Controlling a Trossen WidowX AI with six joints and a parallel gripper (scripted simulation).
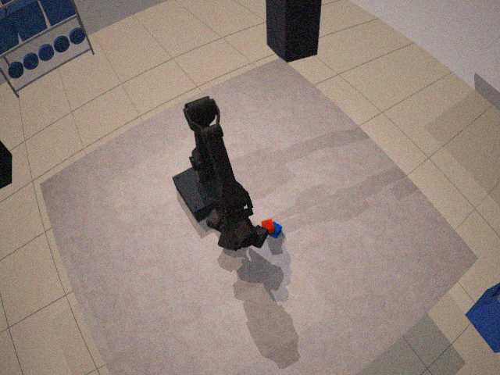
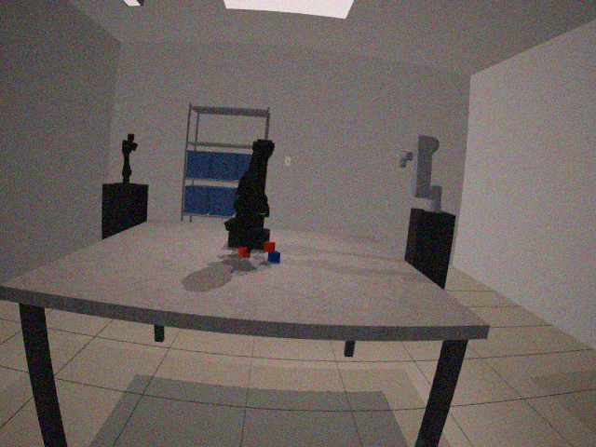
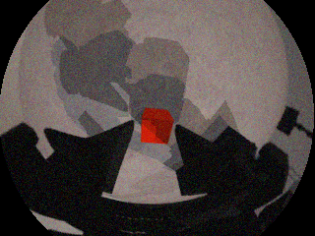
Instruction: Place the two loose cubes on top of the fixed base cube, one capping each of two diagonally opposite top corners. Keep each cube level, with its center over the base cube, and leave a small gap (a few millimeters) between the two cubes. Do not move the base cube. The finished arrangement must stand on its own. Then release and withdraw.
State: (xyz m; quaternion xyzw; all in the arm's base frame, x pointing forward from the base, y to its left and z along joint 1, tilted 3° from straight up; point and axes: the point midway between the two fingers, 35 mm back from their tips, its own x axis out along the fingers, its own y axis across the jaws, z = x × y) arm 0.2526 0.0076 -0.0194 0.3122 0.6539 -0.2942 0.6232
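The blue cube is 12 cm to the left of my gripper tip and 2 cm ahead of it.
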